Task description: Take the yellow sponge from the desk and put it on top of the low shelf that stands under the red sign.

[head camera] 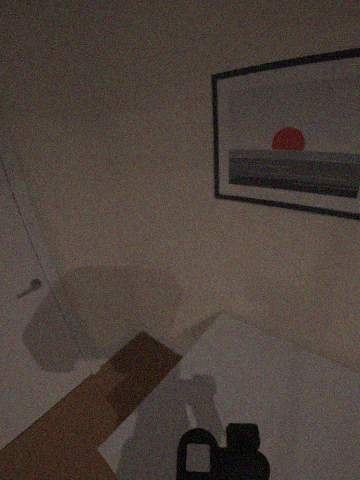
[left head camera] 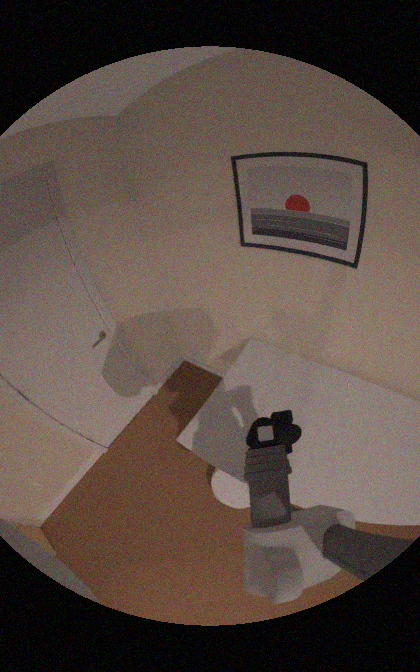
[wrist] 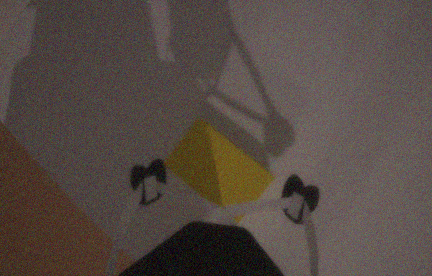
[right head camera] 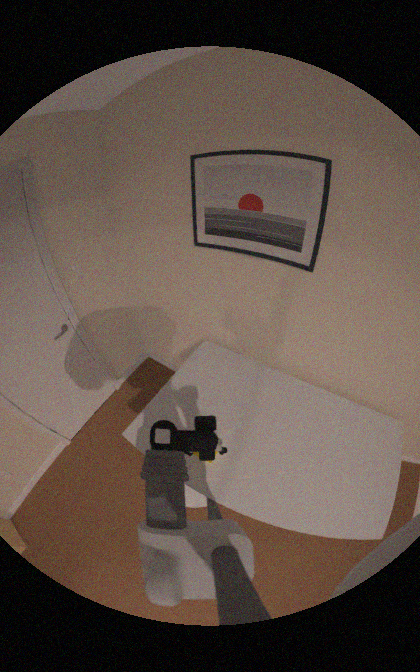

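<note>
The yellow sponge lies on the white desk, near its left end. In the wrist view it lies turned, with a corner towards me. In the right head view slivers of it show below the black gripper body. My gripper points down over the desk and is open, its fingertips wide apart, one on each side of the sponge in the wrist view. The left fingertip appears close to one corner; whether it touches is unclear. The low shelf and the red sign do not show.
A framed picture with a red disc hangs on the wall behind the desk. A white door stands at the left. Brown floor lies before the desk.
</note>
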